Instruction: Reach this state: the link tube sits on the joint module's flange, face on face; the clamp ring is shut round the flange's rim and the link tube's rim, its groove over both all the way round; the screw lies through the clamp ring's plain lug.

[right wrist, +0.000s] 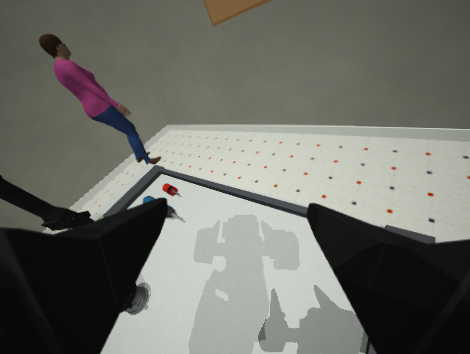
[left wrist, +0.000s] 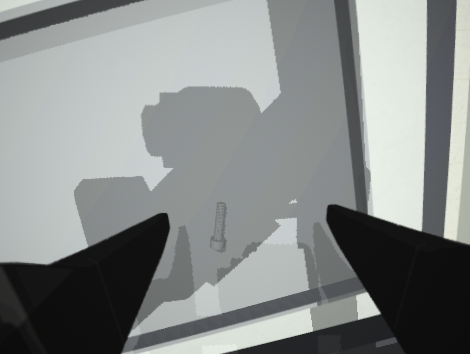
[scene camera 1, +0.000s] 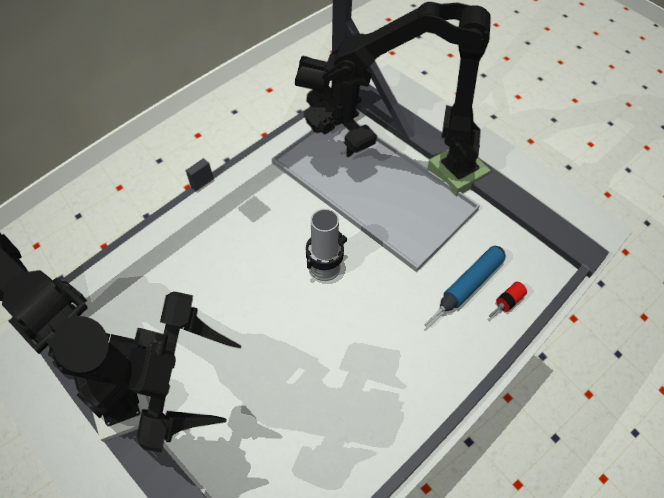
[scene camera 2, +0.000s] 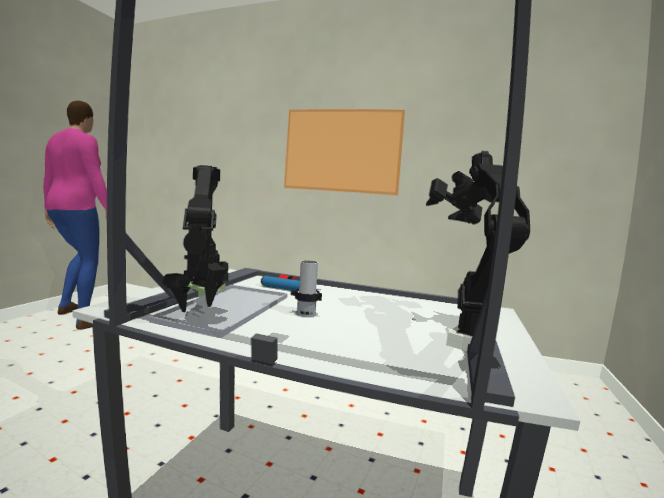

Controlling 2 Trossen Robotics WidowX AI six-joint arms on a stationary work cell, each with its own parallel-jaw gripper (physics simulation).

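Seen in the pictures: left gripper, between the fingertips: point(left wrist: 247, 216) point(scene camera 1: 336, 143) point(scene camera 2: 196, 309); right gripper, between the fingertips: point(right wrist: 239, 207) point(scene camera 1: 233, 383) point(scene camera 2: 437, 211); left arm's base, origin of its link: point(scene camera 1: 460, 164); right arm's base, origin of its link: point(scene camera 1: 119, 404) point(scene camera 2: 472, 332).
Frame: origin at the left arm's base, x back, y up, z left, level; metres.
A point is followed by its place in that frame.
Observation:
The grey link tube point(scene camera 1: 325, 235) {x -0.403, y 0.117, z 0.066 m} point(scene camera 2: 308, 276) {x -0.404, y 0.091, z 0.022 m} stands upright on the joint module point(scene camera 1: 324, 273) {x -0.406, y -0.007, z 0.068 m} point(scene camera 2: 306, 308) {x -0.405, y -0.004, z 0.020 m} point(right wrist: 142, 298) {x -0.411, y -0.015, z 0.064 m}. The black clamp ring point(scene camera 1: 325, 263) {x -0.408, y 0.040, z 0.074 m} point(scene camera 2: 307, 295) {x -0.410, y 0.037, z 0.013 m} sits round the joint between them, its lugs sticking out; how closely its groove covers the rims is too small to tell. The screw point(left wrist: 219, 227) {x -0.180, y -0.020, z -0.188 m} lies on the grey tray point(scene camera 1: 429, 214) {x -0.132, y -0.026, z 0.057 m} point(left wrist: 75, 125) {x -0.247, y -0.027, z -0.106 m}, in the shade, its head toward the bottom of the left wrist view. My left gripper point(scene camera 2: 196, 308) {x -0.195, y -0.002, z -0.204 m} point(left wrist: 247, 216) {x -0.195, y -0.002, z -0.204 m} is open and empty above the tray, the screw showing between its fingers. My right gripper point(scene camera 1: 232, 383) {x -0.690, y 0.304, z 0.298 m} point(scene camera 2: 439, 210) {x -0.690, y 0.304, z 0.298 m} point(right wrist: 239, 207) {x -0.690, y 0.304, z 0.298 m} is open and empty, high above the table.
A blue screwdriver point(scene camera 1: 477, 276) {x -0.167, y 0.009, z 0.245 m} point(scene camera 2: 278, 283) {x -0.157, y -0.006, z 0.215 m} and a short red driver point(scene camera 1: 517, 292) {x -0.120, y 0.002, z 0.315 m} point(right wrist: 170, 189) {x -0.154, y 0.002, z 0.311 m} lie on the table past the tray's near corner. A dark block point(scene camera 1: 200, 174) {x -0.501, y 0.012, z -0.279 m} point(scene camera 2: 264, 349) {x -0.509, y 0.004, z -0.301 m} is on the table's edge rail. Frame posts point(scene camera 2: 117, 160) {x -0.090, y 0.378, z -0.370 m} rise at the table's corners.

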